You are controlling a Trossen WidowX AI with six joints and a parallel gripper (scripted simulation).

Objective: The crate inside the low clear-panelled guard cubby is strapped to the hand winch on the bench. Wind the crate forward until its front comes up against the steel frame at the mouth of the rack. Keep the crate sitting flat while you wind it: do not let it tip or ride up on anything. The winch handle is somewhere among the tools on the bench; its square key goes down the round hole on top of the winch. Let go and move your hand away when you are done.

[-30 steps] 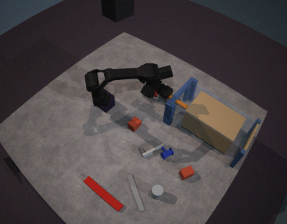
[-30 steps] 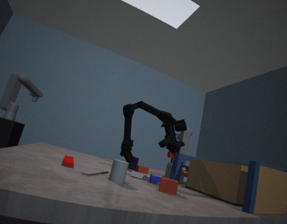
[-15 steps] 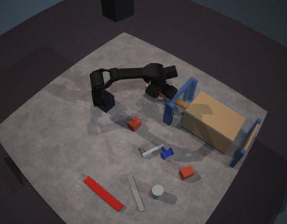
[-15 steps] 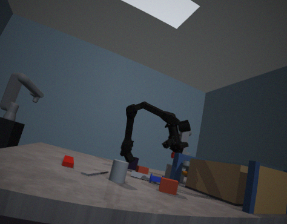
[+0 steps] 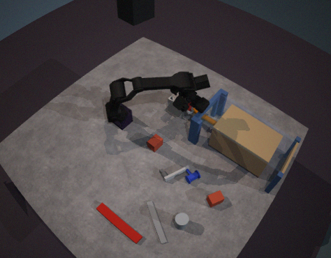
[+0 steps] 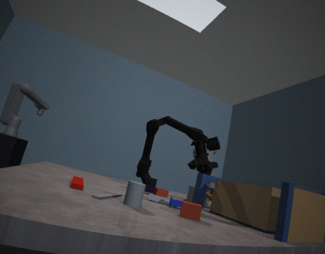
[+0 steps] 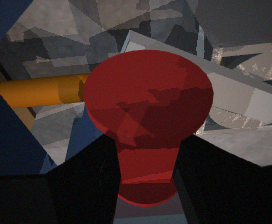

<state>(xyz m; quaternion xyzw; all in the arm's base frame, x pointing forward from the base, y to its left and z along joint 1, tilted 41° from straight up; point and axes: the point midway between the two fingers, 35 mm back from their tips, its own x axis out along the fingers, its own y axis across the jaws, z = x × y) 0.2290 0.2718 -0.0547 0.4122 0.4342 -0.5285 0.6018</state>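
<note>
Now: the winch handle with red knob 30 mm below my gripper tip, 30 mm behind it and 10 mm to the right of it. The rest, counted from my gripper tip: blue t-shaped piece 230 mm to the right, 220 mm ahead, 120 mm below; then grey strip 490 mm to the right, 280 mm ahead, 130 mm below; then grey winch 110 mm behind, 100 mm below, 10 mm to the left.
</note>
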